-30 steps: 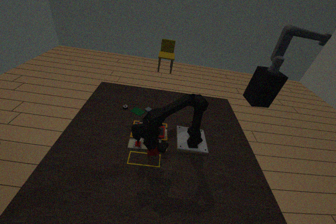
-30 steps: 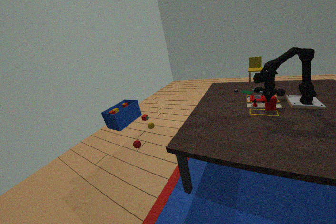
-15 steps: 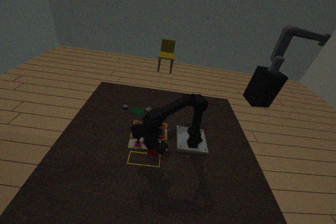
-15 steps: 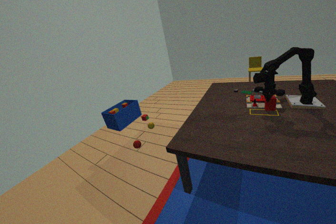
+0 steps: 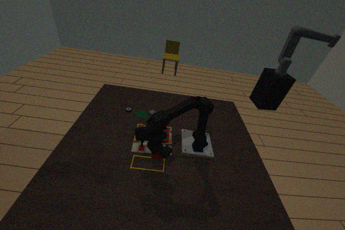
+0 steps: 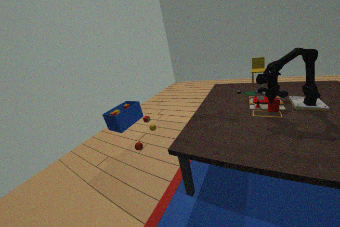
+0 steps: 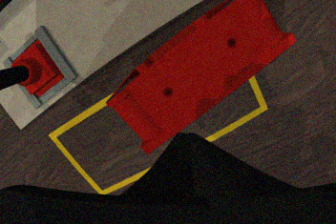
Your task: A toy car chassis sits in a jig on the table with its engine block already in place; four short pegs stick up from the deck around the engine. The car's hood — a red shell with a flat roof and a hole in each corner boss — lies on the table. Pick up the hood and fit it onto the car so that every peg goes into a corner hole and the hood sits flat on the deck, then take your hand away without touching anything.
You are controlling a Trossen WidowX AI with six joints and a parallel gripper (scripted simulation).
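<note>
Now: gripper tip 2 cm past the red hood, 2 cm to the left of it and 3 cm above it. Round my gripper tip: grey piece 1 cm ahead, 42 cm to the right, 7 cm below; then green plate 11 cm ahead, 41 cm to the right, 8 cm below; then grey jig plate 1 cm ahead, 18 cm to the right, 7 cm below.
</note>
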